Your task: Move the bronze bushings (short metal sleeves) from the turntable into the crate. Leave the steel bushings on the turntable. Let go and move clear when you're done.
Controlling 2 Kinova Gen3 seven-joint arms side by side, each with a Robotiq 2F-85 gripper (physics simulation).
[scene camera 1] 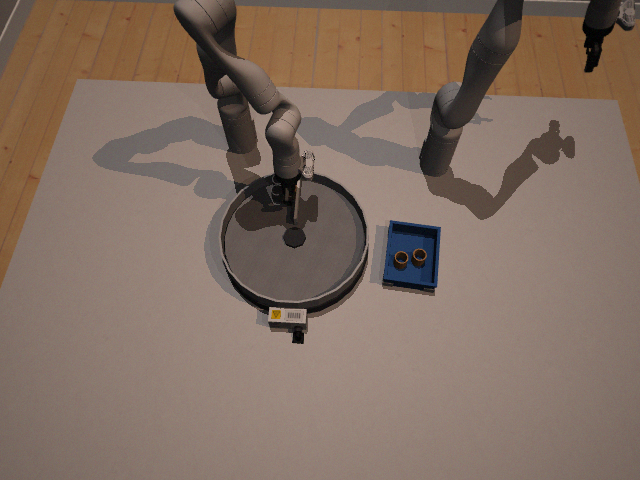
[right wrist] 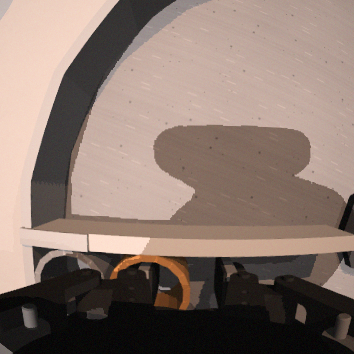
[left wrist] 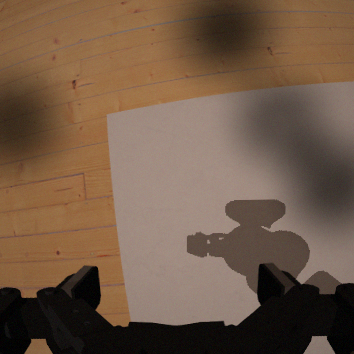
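Note:
Two bronze bushings stand upright in the blue crate. On the turntable, another bronze bushing stands close beside the straight bar, partly hidden by my right gripper. A steel bushing is at its left in the right wrist view; pale steel rims also show beside the gripper. My right gripper is open and low over this group, one finger overlapping the bronze ring in view. My left gripper is open and empty, far from the turntable.
A straight bar runs from the turntable's back rim toward its dark hub. A raised rim surrounds the turntable. A white labelled box with a black part sits at its front edge. The crate lies to the turntable's right.

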